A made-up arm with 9 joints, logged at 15 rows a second.
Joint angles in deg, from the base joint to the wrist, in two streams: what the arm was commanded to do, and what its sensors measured. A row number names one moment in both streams.
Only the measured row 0 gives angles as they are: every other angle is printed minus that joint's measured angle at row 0.
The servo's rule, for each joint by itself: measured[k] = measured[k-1] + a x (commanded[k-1-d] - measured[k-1]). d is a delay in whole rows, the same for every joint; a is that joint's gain. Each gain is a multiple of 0.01, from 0.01 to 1. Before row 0 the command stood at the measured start. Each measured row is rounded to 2 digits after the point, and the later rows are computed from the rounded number. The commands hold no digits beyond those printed.
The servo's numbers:
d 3
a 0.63 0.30 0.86 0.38 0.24 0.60 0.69 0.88 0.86
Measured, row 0: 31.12 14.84 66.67 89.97 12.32 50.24 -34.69 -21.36 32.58
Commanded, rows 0 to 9: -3.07 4.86 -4.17 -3.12 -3.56 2.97 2.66 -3.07 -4.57; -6.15 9.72 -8.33 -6.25 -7.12 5.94 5.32 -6.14 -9.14; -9.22 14.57 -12.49 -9.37 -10.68 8.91 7.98 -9.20 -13.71; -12.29 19.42 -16.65 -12.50 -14.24 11.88 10.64 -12.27 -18.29; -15.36 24.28 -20.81 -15.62 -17.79 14.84 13.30 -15.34 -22.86; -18.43 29.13 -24.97 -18.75 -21.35 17.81 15.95 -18.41 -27.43; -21.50 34.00 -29.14 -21.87 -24.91 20.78 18.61 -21.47 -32.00; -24.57 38.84 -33.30 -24.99 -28.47 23.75 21.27 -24.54 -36.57; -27.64 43.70 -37.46 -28.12 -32.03 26.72 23.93 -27.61 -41.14; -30.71 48.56 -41.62 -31.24 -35.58 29.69 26.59 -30.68 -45.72
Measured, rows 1 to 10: 0.00 0.00 0.00 0.00 0.00 0.00 0.00 0.00 0.00; 0.00 0.00 0.00 0.00 0.00 0.00 0.00 0.00 0.00; 0.00 0.00 0.00 0.00 0.00 0.00 0.00 0.00 0.00; -1.93 1.46 -3.59 -1.19 -0.85 1.78 1.84 -2.70 -3.93; -4.59 3.94 -7.67 -3.11 -2.35 4.28 4.24 -5.73 -8.41; -7.51 7.13 -11.82 -5.49 -4.35 7.06 6.82 -8.78 -12.97; -10.52 10.82 -15.97 -8.15 -6.72 9.95 9.46 -11.85 -17.55; -13.57 14.86 -20.13 -10.99 -9.38 12.88 12.11 -14.92 -22.12; -16.63 19.14 -24.29 -13.94 -12.25 15.84 14.76 -17.99 -26.69; -19.70 23.60 -28.46 -16.95 -15.29 18.80 17.42 -21.05 -31.26
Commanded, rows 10 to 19: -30.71 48.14 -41.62 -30.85 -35.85 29.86 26.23 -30.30 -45.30; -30.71 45.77 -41.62 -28.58 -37.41 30.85 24.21 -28.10 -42.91; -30.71 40.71 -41.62 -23.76 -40.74 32.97 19.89 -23.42 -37.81; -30.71 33.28 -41.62 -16.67 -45.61 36.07 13.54 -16.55 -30.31; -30.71 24.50 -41.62 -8.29 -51.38 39.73 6.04 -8.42 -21.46; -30.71 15.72 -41.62 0.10 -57.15 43.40 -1.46 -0.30 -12.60; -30.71 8.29 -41.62 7.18 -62.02 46.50 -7.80 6.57 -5.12; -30.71 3.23 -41.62 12.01 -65.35 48.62 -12.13 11.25 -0.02; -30.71 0.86 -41.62 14.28 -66.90 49.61 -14.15 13.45 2.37; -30.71 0.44 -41.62 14.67 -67.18 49.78 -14.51 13.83 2.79
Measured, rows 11 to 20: -22.77 28.17 -32.62 -20.01 -18.45 21.77 20.08 -24.12 -35.83; -25.84 32.83 -36.78 -23.09 -21.71 24.74 22.74 -27.19 -40.40; -28.91 37.55 -40.94 -26.19 -25.04 27.71 25.40 -30.26 -44.98; -30.04 40.73 -41.52 -27.96 -27.63 29.00 25.97 -30.30 -45.26; -30.46 42.24 -41.61 -28.20 -29.98 30.11 24.76 -28.36 -43.24; -30.62 41.78 -41.62 -26.51 -32.56 31.83 21.40 -24.01 -38.57; -30.68 39.23 -41.62 -22.77 -35.69 34.37 15.98 -17.45 -31.47; -30.70 34.81 -41.62 -17.27 -39.46 37.59 9.12 -9.50 -22.86; -30.71 29.08 -41.62 -10.67 -43.71 41.08 1.82 -1.40 -14.04; -30.71 22.84 -41.62 -3.89 -48.10 44.33 -4.82 5.61 -6.37
